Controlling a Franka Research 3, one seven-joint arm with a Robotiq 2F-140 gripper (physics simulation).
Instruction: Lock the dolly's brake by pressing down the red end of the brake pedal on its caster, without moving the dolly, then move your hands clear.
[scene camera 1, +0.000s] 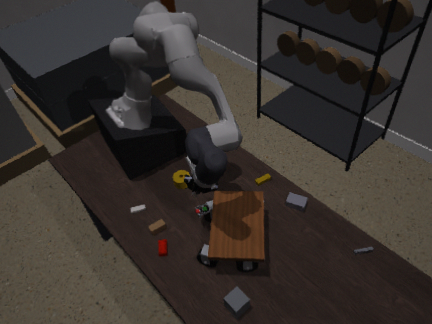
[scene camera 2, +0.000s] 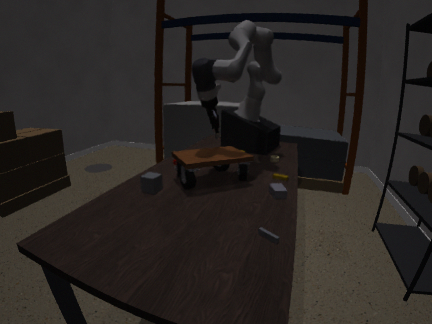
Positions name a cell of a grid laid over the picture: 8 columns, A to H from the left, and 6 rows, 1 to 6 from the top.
A dolly (scene camera 1: E5): 145 cm from the lens.
